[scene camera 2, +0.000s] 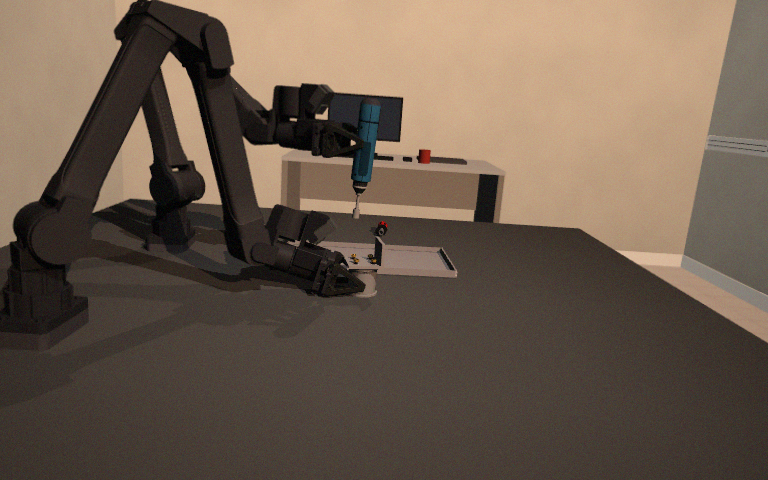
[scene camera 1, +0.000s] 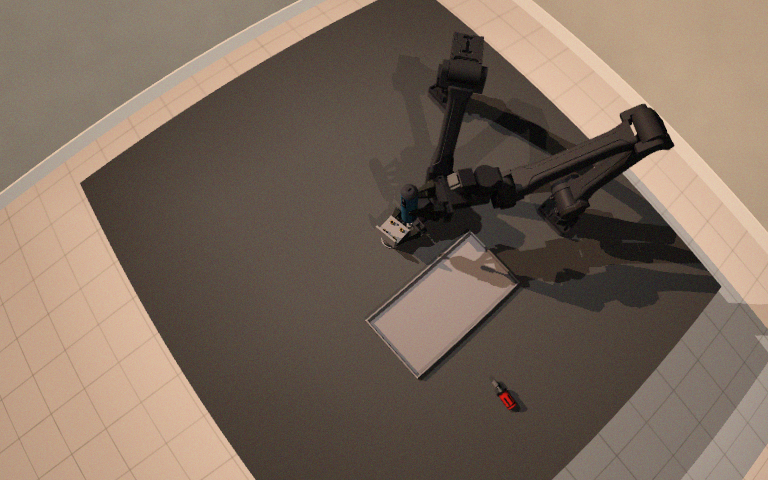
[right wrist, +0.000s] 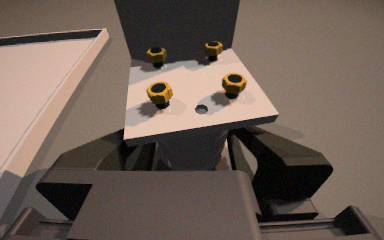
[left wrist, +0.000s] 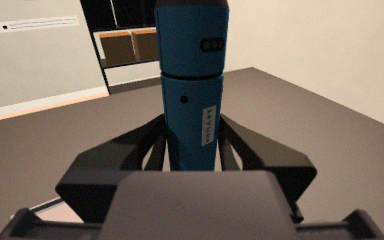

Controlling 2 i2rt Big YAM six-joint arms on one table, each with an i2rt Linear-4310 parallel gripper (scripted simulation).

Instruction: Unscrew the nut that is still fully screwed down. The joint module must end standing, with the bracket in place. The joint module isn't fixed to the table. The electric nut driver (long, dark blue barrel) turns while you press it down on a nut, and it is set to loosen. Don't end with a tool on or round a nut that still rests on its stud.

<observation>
The pictures show: the left gripper, the right gripper, a dark blue nut driver, a grey bracket, a joint module and a shallow grey tray.
The left gripper shows as well in the left wrist view. The right gripper is seen too in the right wrist view.
</observation>
